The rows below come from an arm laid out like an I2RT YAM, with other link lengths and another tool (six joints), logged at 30 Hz.
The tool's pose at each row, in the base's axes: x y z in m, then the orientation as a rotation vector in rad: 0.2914, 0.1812, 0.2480, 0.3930, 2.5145, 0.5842; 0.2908, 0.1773, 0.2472, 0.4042, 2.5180, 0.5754; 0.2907, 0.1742, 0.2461, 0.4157, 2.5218, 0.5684; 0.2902, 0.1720, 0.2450, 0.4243, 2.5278, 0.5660; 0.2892, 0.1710, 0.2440, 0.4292, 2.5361, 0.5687; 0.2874, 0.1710, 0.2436, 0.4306, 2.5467, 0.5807; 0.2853, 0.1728, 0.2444, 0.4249, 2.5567, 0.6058; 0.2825, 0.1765, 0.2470, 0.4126, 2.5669, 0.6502; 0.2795, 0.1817, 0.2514, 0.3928, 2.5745, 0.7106; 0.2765, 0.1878, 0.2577, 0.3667, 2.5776, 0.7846
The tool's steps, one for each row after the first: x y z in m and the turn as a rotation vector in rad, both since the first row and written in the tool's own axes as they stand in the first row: -0.0007, -0.0038, -0.0010, 0.0091, 0.0004, 0.0062; -0.0013, -0.0071, -0.0012, 0.0172, 0.0016, 0.0130; -0.0013, -0.0096, -0.0013, 0.0223, 0.0063, 0.0190; -0.0004, -0.0111, -0.0014, 0.0238, 0.0147, 0.0236; 0.0012, -0.0115, -0.0021, 0.0191, 0.0280, 0.0280; 0.0033, -0.0099, -0.0033, 0.0042, 0.0446, 0.0304; 0.0059, -0.0059, -0.0057, -0.0242, 0.0674, 0.0327; 0.0085, 0.0002, -0.0090, -0.0649, 0.0936, 0.0335; 0.0106, 0.0080, -0.0135, -0.1161, 0.1214, 0.0332
